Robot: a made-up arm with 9 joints.
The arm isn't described. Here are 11 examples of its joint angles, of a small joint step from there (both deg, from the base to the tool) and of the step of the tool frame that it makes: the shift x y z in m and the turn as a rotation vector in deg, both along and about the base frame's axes.
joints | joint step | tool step
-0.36 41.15 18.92 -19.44 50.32 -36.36 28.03 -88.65 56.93 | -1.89 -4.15 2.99 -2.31 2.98 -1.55 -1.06 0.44 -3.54 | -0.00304 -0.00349 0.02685 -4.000 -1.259 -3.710
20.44 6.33 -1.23 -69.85 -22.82 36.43 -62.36 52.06 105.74 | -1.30 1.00 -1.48 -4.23 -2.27 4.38 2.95 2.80 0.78 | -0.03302 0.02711 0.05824 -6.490 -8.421 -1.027
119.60 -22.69 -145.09 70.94 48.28 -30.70 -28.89 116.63 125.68 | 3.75 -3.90 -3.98 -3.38 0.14 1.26 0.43 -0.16 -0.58 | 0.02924 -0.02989 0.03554 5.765 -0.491 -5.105
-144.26 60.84 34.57 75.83 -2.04 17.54 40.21 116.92 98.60 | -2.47 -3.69 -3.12 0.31 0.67 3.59 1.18 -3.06 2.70 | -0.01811 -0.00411 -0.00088 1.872 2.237 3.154
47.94 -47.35 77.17 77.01 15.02 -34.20 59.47 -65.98 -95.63 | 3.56 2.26 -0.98 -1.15 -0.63 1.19 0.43 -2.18 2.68 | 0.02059 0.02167 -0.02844 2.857 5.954 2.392
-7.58 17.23 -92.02 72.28 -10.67 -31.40 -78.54 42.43 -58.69 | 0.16 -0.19 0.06 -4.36 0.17 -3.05 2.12 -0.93 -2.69 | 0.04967 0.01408 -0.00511 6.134 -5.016 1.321
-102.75 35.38 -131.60 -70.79 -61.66 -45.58 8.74 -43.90 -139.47 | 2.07 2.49 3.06 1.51 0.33 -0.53 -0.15 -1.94 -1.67 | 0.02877 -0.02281 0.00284 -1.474 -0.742 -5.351
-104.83 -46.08 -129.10 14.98 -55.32 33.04 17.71 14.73 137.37 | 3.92 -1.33 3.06 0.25 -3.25 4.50 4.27 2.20 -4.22 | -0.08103 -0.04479 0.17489 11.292 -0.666 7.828
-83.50 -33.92 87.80 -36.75 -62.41 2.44 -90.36 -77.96 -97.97 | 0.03 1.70 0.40 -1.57 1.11 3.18 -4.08 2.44 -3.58 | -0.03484 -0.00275 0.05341 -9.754 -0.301 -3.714
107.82 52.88 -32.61 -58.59 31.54 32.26 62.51 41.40 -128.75 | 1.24 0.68 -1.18 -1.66 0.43 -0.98 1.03 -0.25 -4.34 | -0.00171 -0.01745 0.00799 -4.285 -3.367 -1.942
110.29 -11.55 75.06 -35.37 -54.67 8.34 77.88 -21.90 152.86 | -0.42 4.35 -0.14 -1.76 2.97 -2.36 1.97 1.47 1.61 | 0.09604 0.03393 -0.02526 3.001 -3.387 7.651
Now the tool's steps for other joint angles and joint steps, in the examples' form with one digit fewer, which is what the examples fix.
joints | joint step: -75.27 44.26 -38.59 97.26 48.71 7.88 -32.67 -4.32 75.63 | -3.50 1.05 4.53 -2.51 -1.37 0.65 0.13 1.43 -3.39
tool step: 0.0384 -0.1114 0.0248 -9.66 -4.98 -2.76
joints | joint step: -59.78 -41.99 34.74 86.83 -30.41 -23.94 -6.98 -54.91 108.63 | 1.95 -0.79 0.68 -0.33 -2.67 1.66 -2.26 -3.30 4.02
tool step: -0.0337 -0.0268 -0.0641 1.49 1.96 -3.68
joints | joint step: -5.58 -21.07 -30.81 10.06 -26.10 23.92 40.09 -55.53 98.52 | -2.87 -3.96 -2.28 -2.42 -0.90 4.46 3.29 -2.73 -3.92
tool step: -0.0798 0.0449 0.0298 -2.12 -6.04 1.16
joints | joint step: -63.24 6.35 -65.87 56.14 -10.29 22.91 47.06 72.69 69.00 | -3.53 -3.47 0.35 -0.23 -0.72 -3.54 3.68 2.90 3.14
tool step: -0.0249 0.1055 -0.0028 -3.20 -1.55 5.94
